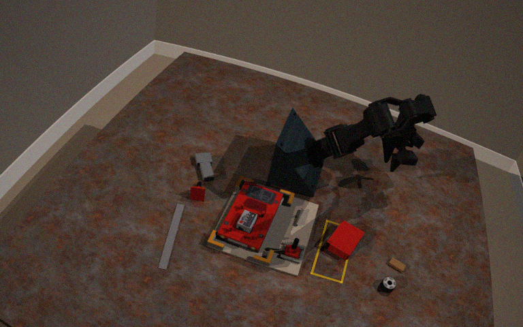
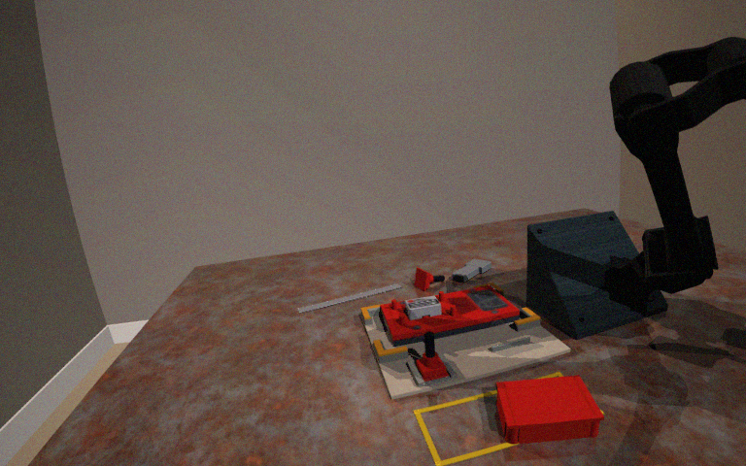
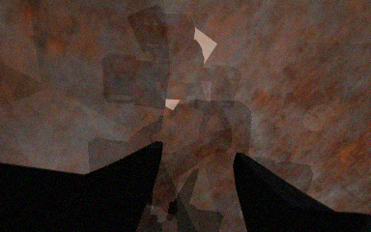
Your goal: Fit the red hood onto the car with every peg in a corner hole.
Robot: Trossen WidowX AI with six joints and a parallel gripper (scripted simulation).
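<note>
The red hood lies 33 cm ahead of my gripper tip, 6 cm to the right of it and 3 cm below it. The rest, counted from my gripper tip: baseplate 38 cm ahead, 27 cm to the right, 3 cm below; then wooden block 33 cm ahead, 10 cm to the left, 4 cm below; then black-and-white wheel 41 cm ahead, 9 cm to the left, 3 cm below.
</note>
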